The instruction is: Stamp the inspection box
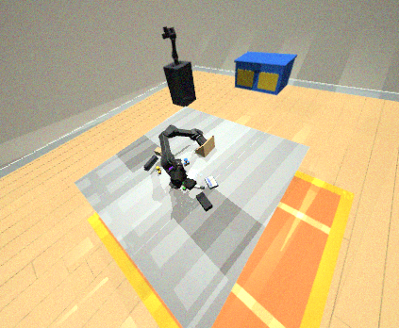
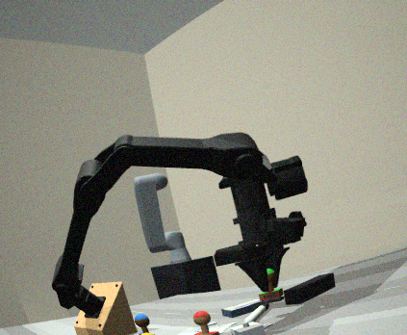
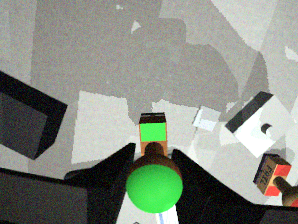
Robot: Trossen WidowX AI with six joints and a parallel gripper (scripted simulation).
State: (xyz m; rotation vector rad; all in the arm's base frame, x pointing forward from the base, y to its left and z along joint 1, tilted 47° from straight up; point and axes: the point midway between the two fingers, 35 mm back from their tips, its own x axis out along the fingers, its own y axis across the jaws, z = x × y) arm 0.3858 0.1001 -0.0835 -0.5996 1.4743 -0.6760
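The purple ink pad lies 9 cm behind my gripper tip, 22 cm to the right of it and 6 cm below it. From my gripper tip the other things lie so: red-knobbed stamp (4 cm behind, 14 cm to the right, 4 cm below); white rod (7 cm behind, 5 cm to the left, 5 cm below); green-knobbed PASS stamp (right at my gripper tip).
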